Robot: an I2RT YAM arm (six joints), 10 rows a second.
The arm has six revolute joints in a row. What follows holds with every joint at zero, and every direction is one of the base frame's. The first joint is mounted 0.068 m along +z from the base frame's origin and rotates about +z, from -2.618 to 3.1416 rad. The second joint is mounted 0.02 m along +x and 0.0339 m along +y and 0.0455 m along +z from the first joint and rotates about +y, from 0 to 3.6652 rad. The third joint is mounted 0.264 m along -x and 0.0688 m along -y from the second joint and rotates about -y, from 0 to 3.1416 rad. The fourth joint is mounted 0.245 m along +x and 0.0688 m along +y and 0.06 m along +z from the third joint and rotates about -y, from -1.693 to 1.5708 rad. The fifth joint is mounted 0.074 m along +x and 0.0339 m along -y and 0.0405 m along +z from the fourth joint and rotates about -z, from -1.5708 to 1.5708 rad. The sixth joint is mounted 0.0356 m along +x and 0.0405 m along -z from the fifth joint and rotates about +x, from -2.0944 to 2.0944 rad. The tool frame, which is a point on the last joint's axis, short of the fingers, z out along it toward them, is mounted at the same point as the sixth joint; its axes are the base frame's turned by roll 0, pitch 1.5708 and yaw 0 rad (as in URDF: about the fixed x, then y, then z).
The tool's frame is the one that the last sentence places.
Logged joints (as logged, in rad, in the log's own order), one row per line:
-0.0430, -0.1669, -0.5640, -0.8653, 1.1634, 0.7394
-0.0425, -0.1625, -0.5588, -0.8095, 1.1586, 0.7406
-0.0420, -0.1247, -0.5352, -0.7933, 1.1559, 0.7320
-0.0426, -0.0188, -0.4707, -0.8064, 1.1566, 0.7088
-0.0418, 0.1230, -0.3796, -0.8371, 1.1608, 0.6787
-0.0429, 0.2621, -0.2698, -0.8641, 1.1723, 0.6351
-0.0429, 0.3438, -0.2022, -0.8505, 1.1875, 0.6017
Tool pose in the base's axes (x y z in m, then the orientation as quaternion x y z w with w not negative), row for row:
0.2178, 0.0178, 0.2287, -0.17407, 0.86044, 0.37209, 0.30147
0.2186, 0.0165, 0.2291, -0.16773, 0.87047, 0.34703, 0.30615
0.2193, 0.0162, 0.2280, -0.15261, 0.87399, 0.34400, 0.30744
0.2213, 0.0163, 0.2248, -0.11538, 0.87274, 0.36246, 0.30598
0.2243, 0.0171, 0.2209, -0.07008, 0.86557, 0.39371, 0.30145
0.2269, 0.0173, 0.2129, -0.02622, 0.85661, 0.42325, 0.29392
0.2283, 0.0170, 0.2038, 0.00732, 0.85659, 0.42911, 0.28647
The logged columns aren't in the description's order. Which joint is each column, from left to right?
Columns, left to right: joint 1, joint 6, joint 4, joint 5, joint 2, joint 3.
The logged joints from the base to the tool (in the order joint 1, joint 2, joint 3, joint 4, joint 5, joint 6), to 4 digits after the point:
-0.0430, 1.1634, 0.7394, -0.5640, -0.8653, -0.1669
-0.0425, 1.1586, 0.7406, -0.5588, -0.8095, -0.1625
-0.0420, 1.1559, 0.7320, -0.5352, -0.7933, -0.1247
-0.0426, 1.1566, 0.7088, -0.4707, -0.8064, -0.0188
-0.0418, 1.1608, 0.6787, -0.3796, -0.8371, 0.1230
-0.0429, 1.1723, 0.6351, -0.2698, -0.8641, 0.2621
-0.0429, 1.1875, 0.6017, -0.2022, -0.8505, 0.3438

